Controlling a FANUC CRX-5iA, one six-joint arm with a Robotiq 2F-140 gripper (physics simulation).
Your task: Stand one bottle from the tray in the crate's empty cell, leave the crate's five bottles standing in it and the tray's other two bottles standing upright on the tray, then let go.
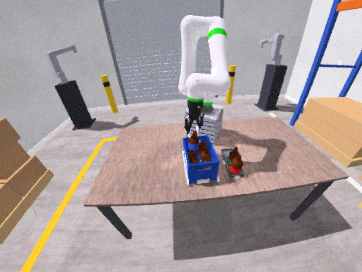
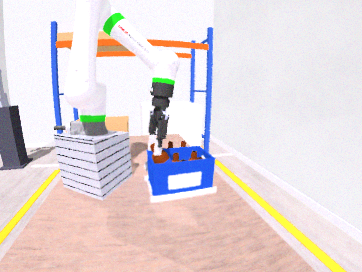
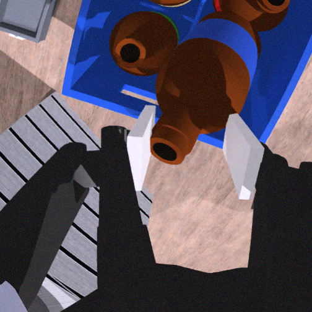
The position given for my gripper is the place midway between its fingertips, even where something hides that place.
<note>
In view: my gripper point(image 2: 154, 152) and a green-labelled bottle point(image 3: 138, 44).
My gripper is seen too in image 3 point(image 3: 190, 127).
</note>
